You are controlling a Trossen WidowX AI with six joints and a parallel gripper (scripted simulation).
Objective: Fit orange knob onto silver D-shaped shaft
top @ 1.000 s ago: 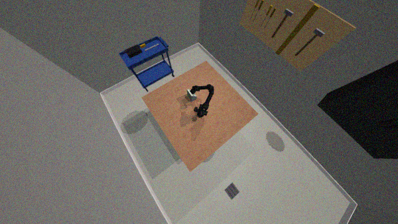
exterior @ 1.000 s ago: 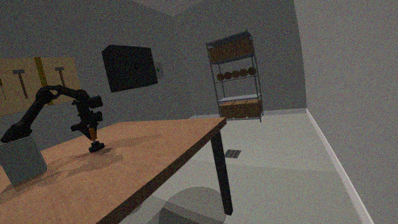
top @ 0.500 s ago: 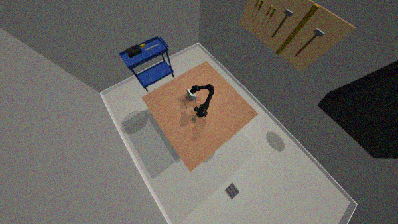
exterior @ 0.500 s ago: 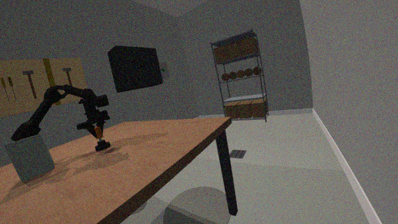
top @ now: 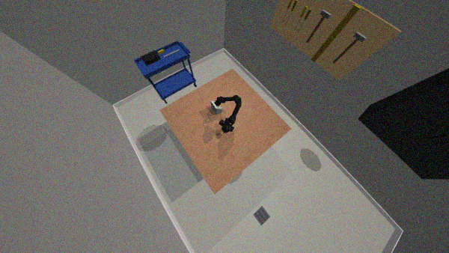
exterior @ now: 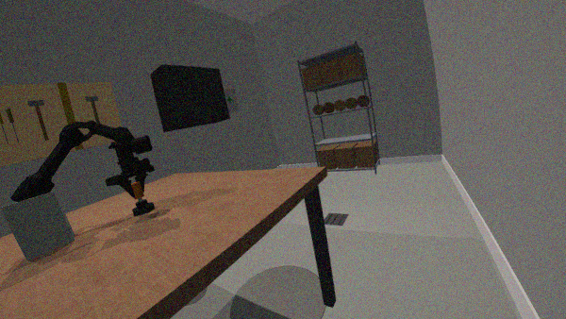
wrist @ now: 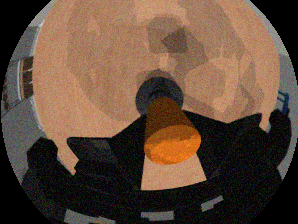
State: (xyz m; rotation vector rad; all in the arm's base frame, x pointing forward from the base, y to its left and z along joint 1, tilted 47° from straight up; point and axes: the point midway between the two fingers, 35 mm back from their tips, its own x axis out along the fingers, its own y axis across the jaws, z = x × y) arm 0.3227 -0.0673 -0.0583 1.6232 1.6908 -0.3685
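The orange knob lies 3 cm above my gripper tip. Round my gripper tip: dark round pedestal: 4 cm below.
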